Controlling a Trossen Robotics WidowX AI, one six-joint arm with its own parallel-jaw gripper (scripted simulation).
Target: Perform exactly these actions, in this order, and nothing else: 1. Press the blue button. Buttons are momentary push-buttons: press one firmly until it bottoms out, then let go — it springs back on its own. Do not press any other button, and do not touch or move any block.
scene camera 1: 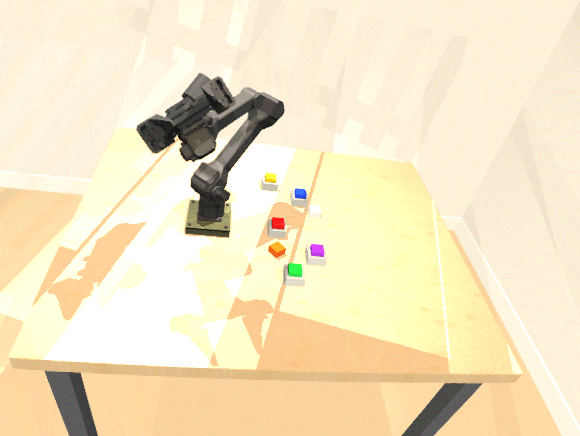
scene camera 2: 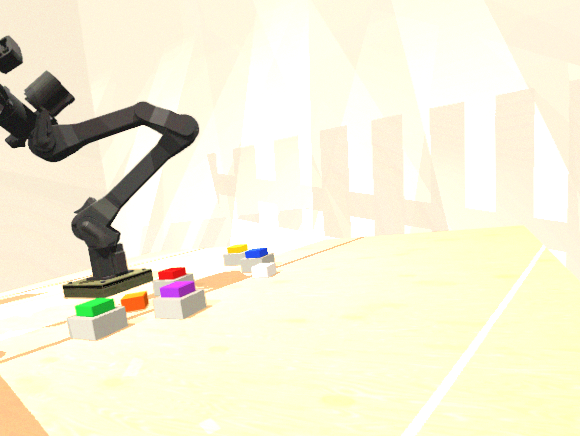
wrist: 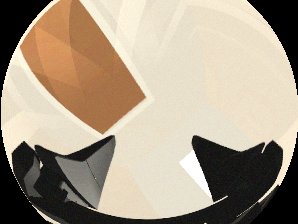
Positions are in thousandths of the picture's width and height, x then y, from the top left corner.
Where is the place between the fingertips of my gripper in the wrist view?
522, 627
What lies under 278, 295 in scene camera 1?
My gripper.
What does my gripper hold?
Nothing.
